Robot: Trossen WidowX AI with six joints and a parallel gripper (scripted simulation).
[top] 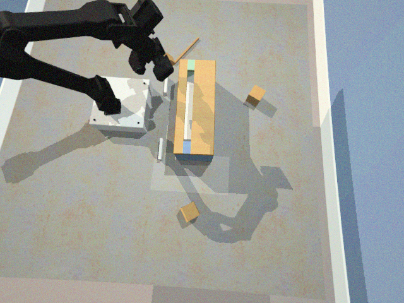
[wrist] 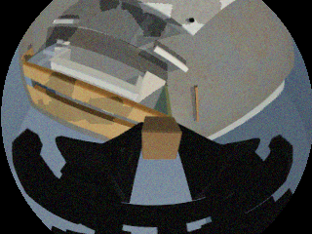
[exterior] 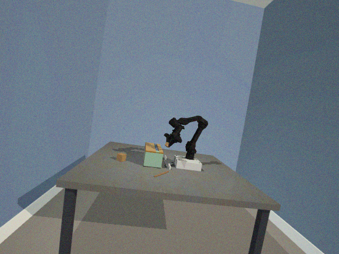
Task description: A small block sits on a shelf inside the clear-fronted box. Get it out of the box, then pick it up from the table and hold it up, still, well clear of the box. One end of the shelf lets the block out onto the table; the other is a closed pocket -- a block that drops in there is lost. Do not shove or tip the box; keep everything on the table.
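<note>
Right now the block is 1 cm above my gripper tip. From my gripper tip the other things lie so: box: 4 cm ahead, 15 cm to the right, 11 cm below; then thin stick: 7 cm ahead, 19 cm to the left, 17 cm below.
</note>
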